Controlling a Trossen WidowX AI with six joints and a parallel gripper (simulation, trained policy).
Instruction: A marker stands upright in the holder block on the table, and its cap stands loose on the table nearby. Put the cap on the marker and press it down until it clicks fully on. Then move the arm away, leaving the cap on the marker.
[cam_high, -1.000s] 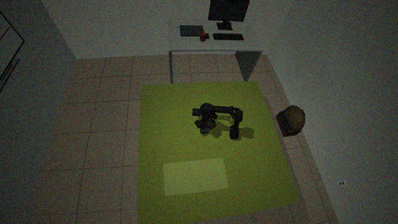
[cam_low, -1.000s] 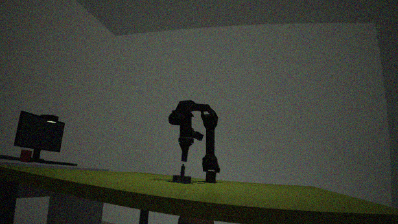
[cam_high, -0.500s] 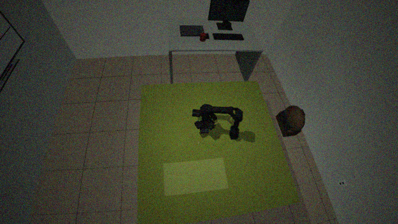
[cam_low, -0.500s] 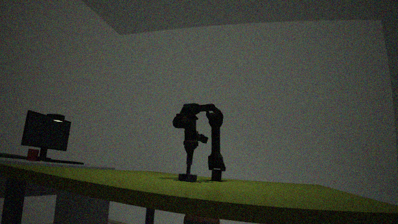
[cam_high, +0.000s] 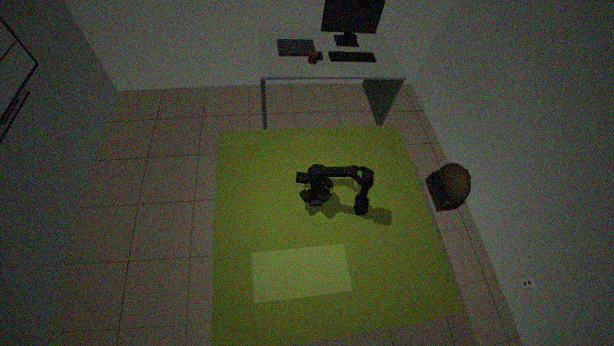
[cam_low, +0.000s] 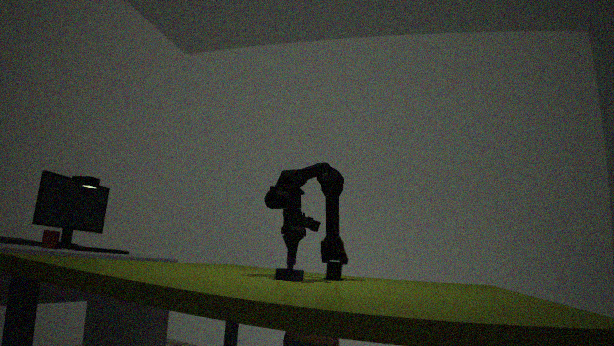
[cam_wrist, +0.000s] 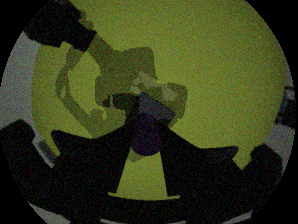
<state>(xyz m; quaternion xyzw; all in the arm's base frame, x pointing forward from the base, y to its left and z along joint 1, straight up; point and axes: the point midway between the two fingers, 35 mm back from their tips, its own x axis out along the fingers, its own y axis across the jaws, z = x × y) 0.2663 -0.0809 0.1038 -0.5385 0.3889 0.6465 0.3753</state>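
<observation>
The marker is 1 cm to the right of my gripper tip. Also, from my gripper tip: dark holder block (1 cm to the right, 5 cm below); purple cap (1 cm above).
</observation>
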